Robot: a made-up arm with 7 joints.
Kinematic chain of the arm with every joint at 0, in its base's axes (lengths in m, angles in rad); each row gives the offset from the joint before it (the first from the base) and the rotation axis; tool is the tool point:
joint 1: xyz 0 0 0.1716 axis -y
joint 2: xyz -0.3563 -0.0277 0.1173 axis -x
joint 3: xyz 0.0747 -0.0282 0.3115 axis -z
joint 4: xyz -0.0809 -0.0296 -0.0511 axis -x
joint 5: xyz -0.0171 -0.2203 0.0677 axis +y
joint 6: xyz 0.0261 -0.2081 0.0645 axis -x
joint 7: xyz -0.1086 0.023 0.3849 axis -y
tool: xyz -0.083 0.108 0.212
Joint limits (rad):
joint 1: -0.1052..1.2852
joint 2: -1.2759..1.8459
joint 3: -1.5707..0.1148
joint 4: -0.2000..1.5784
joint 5: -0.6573..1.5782
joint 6: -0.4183..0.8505
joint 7: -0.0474..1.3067
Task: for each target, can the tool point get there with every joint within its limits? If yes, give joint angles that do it. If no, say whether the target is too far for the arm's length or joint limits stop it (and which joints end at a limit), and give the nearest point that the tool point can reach.
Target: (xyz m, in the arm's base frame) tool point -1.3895 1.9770 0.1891
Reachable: no: too far | nearest point -0.8574 1.0465 0.1824 | short by 1.072 m
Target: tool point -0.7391 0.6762 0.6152
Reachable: yes | joints 0.9434 0.8785 -0.8532 0.2765 0.7439 -0.1830 0.7800
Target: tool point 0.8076 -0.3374 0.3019
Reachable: no: joint limits stop it (at a limit: joint 1, joint 4, joint 5, joint 6, joint 7) | nearest point 0.5770 -0.3759 0.3384 | short by 0.237 m
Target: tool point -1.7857 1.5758 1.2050
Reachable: no: too far | nearest point -0.9965 0.8001 0.7483 | short by 1.197 m
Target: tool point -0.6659 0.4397 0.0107
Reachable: yes | joints 0.9358 0.2792 -0.1547 1.2799 0.6113 0.7397 1.0025
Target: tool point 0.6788 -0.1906 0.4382
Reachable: no: joint limits stop it (at a limit: joint 1, joint 4, joint 5, joint 6, joint 7) | nearest point 0.5961 -0.2452 0.5207 | short by 0.129 m
